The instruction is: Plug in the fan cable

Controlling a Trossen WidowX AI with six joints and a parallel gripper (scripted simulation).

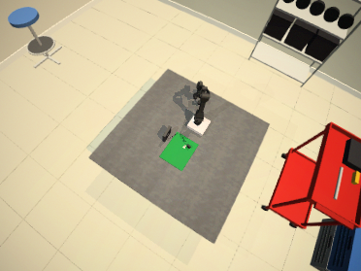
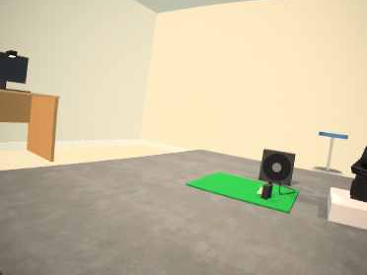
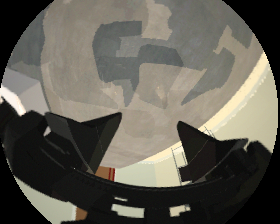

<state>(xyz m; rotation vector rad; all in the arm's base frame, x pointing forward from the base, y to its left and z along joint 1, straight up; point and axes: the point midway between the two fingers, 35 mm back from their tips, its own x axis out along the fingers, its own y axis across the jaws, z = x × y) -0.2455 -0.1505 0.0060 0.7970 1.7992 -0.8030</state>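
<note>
Right now my gripper tip is 500 mm short of the dark fan plug and 250 mm to the right of it. From my gripper tip the other things lie so: green board: 580 mm ahead, 210 mm to the left, 30 mm below; then black fan: 560 mm ahead, 30 mm to the left, 40 mm above.
</note>
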